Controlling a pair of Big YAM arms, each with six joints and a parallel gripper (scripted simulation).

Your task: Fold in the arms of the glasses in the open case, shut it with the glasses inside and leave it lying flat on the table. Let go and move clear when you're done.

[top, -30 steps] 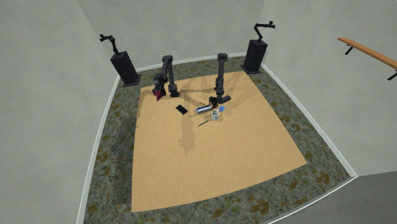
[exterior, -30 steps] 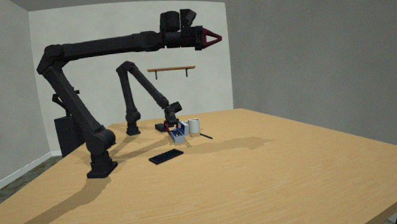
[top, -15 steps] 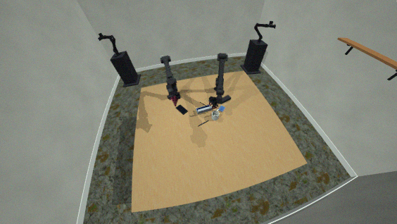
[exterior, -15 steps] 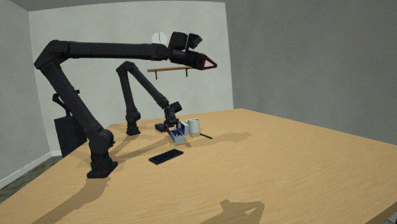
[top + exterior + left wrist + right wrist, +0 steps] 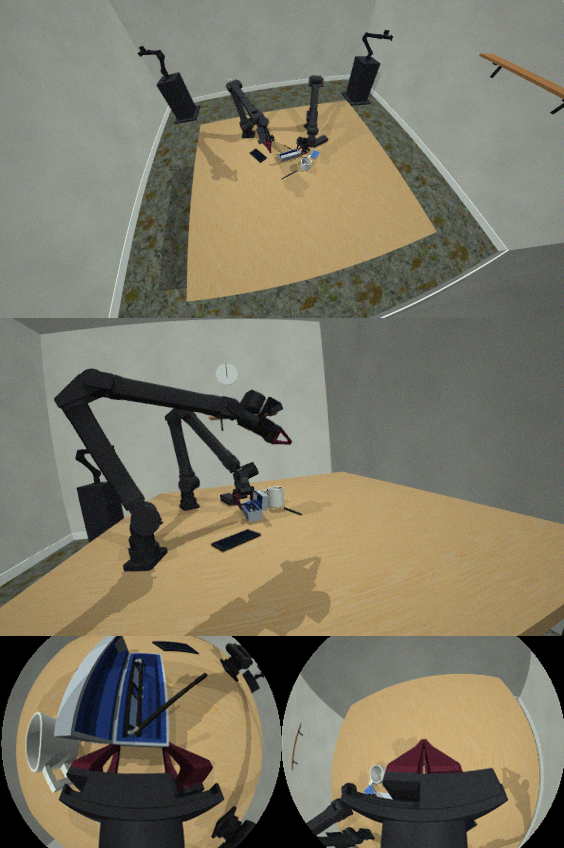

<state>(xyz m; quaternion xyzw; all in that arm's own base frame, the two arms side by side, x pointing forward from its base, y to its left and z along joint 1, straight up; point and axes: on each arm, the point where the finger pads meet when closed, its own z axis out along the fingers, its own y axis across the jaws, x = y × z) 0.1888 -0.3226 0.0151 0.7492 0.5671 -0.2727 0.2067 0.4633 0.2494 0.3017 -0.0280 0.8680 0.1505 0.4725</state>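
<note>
My right gripper is now 260 mm above the black-framed glasses, 180 mm past it and 170 mm to the right of it. The rest, counted from my right hand: white mug: 260 mm to the left, 260 mm below, 40 mm behind; glasses case: 260 mm below, 150 mm to the left, 130 mm behind; blue card: 370 mm to the left, 300 mm below, 150 mm behind.
</note>
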